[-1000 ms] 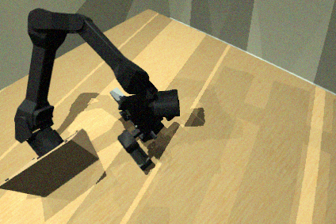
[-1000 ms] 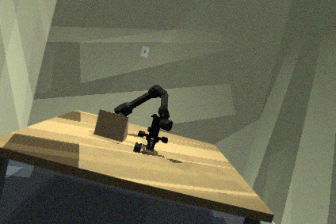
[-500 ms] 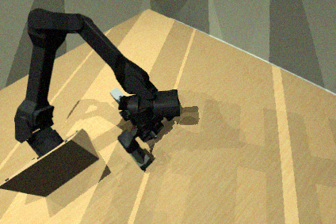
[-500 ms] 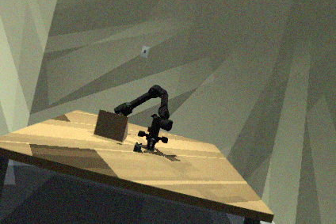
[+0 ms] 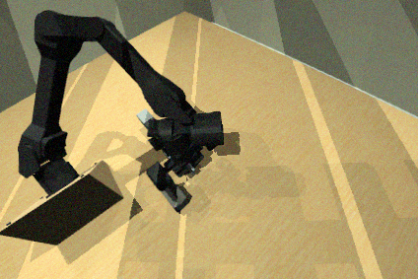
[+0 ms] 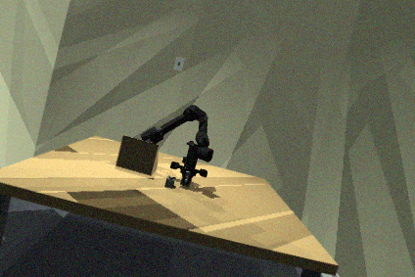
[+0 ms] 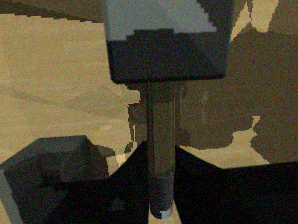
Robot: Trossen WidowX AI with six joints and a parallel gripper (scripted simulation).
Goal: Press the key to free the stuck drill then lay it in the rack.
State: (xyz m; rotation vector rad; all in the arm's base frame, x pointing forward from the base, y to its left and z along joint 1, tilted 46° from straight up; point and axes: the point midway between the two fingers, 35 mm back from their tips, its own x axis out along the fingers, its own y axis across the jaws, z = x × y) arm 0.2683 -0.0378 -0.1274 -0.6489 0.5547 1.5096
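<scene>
Right now the drill is 4 cm to the left of my gripper tip and 4 cm above it. The rest, counted from my gripper tip: grey holder block (14 cm to the left, 3 cm above, 1 cm behind); key (16 cm to the left, 4 cm above, 1 cm behind); rack (7 cm behind, 3 cm to the right, 1 cm above).
</scene>
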